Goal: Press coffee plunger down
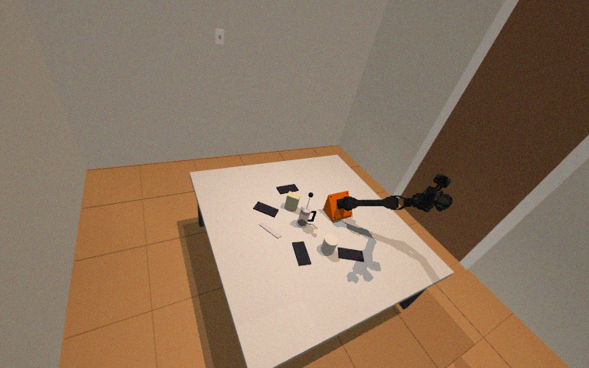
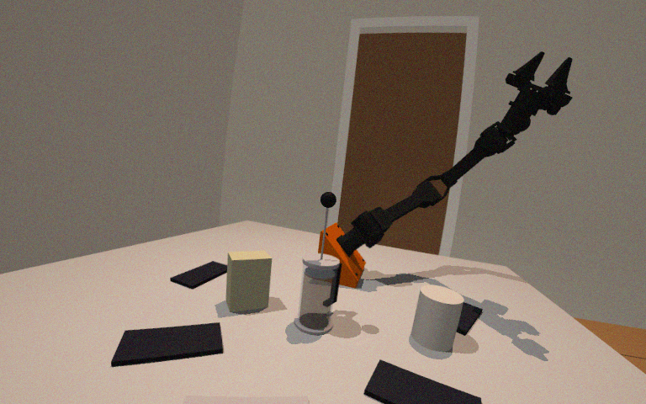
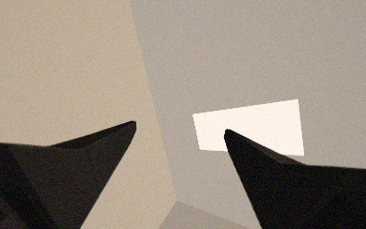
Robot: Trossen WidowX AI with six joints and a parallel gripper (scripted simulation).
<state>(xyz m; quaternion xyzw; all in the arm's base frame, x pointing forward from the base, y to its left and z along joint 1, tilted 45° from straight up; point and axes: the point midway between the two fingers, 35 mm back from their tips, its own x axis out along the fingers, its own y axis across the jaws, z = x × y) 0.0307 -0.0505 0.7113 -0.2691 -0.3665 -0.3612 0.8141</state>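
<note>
My gripper tip is now 23 cm short of the glass coffee press, 46 cm to the left of it and 53 cm above it. From my gripper tip the other things lie so: white cylinder 20 cm ahead, 24 cm to the right, 61 cm below.
</note>
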